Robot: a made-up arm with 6 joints. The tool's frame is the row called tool.
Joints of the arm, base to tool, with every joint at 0 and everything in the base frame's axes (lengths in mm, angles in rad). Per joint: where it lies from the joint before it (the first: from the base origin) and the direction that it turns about. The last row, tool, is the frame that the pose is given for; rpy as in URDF.
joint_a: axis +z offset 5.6 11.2 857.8
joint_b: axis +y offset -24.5 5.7 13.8
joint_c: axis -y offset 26 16.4 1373.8
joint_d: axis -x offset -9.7 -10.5 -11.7
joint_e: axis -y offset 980 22.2 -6.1
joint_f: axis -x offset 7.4 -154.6 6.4
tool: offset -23.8 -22.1 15 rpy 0 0 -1.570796
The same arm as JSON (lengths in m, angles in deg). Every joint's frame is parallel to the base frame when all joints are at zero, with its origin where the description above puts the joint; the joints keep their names.
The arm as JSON. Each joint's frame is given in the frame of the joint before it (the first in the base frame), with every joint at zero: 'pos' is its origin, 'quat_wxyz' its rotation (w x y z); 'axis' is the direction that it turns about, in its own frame. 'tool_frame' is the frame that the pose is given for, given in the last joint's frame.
{"length_unit": "m", "angle_unit": "deg", "joints": [
  {"joint": "joint_a", "pos": [0.0056, 0.0112, 0.8578], "quat_wxyz": [1.0, 0.0, 0.0, 0.0], "axis": [0.0, 0.0, 1.0]},
  {"joint": "joint_b", "pos": [-0.0245, 0.0057, 0.0138], "quat_wxyz": [1.0, 0.0, 0.0, 0.0], "axis": [0.0, 1.0, 0.0]},
  {"joint": "joint_c", "pos": [0.026, 0.0164, 1.3738], "quat_wxyz": [1.0, 0.0, 0.0, 0.0], "axis": [0.0, -1.0, 0.0]},
  {"joint": "joint_d", "pos": [-0.0097, -0.0105, -0.0117], "quat_wxyz": [1.0, 0.0, 0.0, 0.0], "axis": [-1.0, 0.0, 0.0]},
  {"joint": "joint_e", "pos": [0.98, 0.0222, -0.0061], "quat_wxyz": [1.0, 0.0, 0.0, 0.0], "axis": [0.0, -1.0, 0.0]},
  {"joint": "joint_f", "pos": [0.0074, -0.1546, 0.0064], "quat_wxyz": [1.0, 0.0, 0.0, 0.0], "axis": [-1.0, 0.0, 0.0]}
], "tool_frame": {"pos": [-0.0238, -0.0221, 0.015], "quat_wxyz": [0.707107, 0.0, 0.0, -0.707107]}}

